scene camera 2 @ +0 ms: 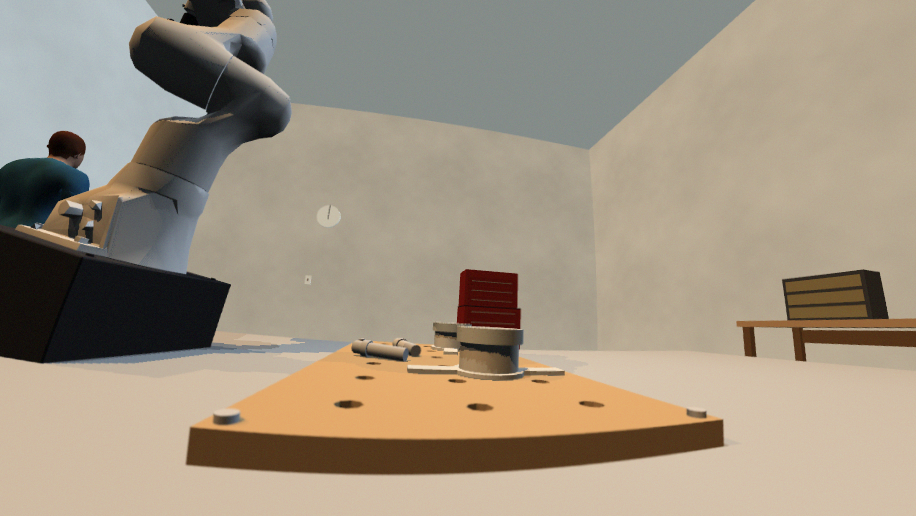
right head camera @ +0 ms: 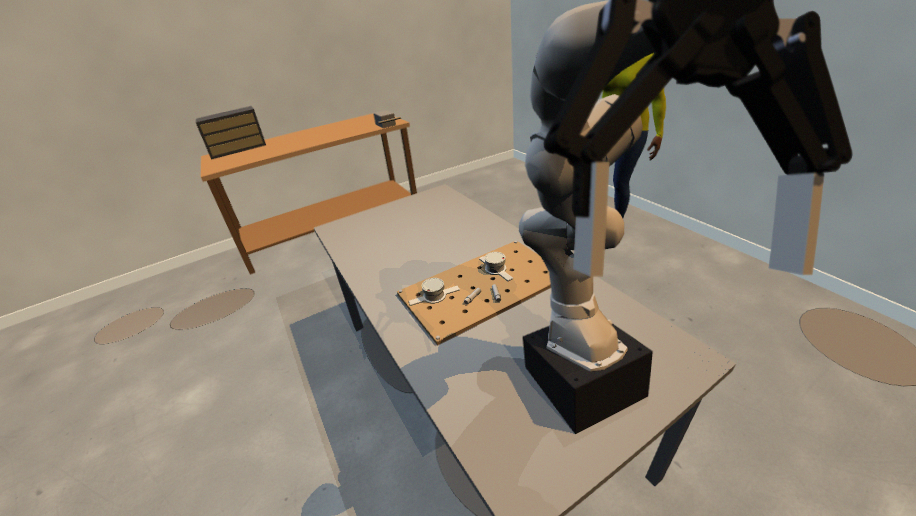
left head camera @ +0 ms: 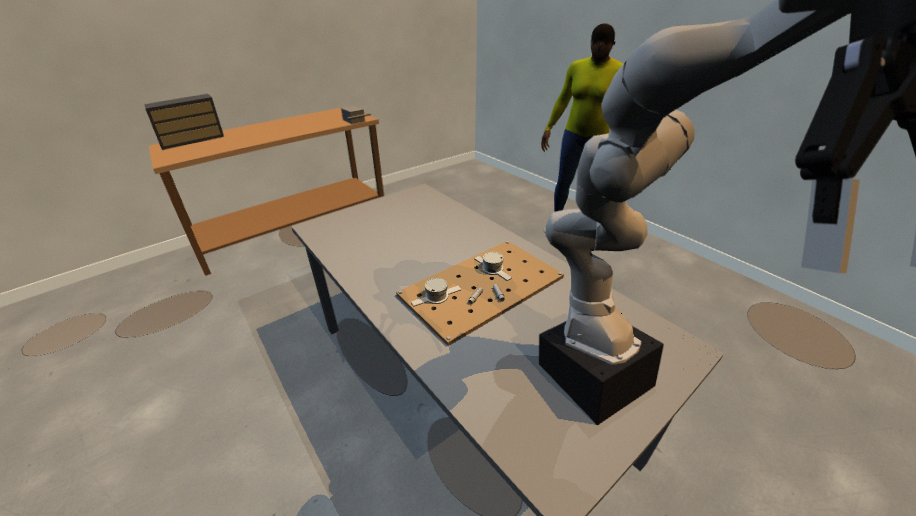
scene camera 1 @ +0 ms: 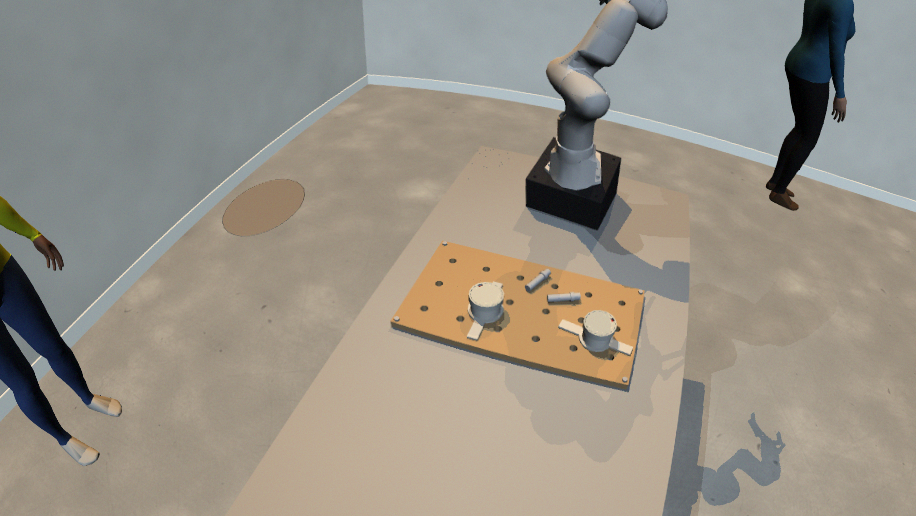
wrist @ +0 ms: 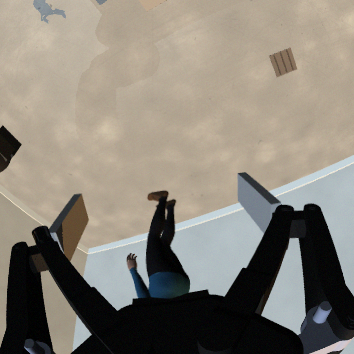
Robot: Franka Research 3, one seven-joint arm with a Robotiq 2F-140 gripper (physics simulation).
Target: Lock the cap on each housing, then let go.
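Note:
Two grey round housings, each with a cap on top, stand upright in white two-armed brackets on the orange pegboard [left head camera: 461, 324] [scene camera 1: 499, 344] [scene camera 2: 410, 421]. One capped housing [left head camera: 435, 289] [right head camera: 432, 288] [scene camera 1: 599, 330] is near one short end. The other capped housing [left head camera: 492, 262] [right head camera: 494, 262] [scene camera 1: 485, 302] [scene camera 2: 489, 355] is nearer the middle. I cannot tell from these views whether either cap is locked. My gripper [left head camera: 871, 229] [right head camera: 692, 224] [wrist: 160, 197] is wide open and empty, high up and well away from the board. The housings do not show in the wrist view.
Two grey pins [scene camera 1: 538, 280] [scene camera 1: 563, 298] lie on the board on the arm's side. The arm's black base block [left head camera: 599, 378] [scene camera 1: 572, 185] stands on the same table. A person in yellow [left head camera: 586, 96] and a person in blue [scene camera 1: 810, 57] [wrist: 169, 284] stand in the room. An orange workbench [left head camera: 275, 134] stands by the wall.

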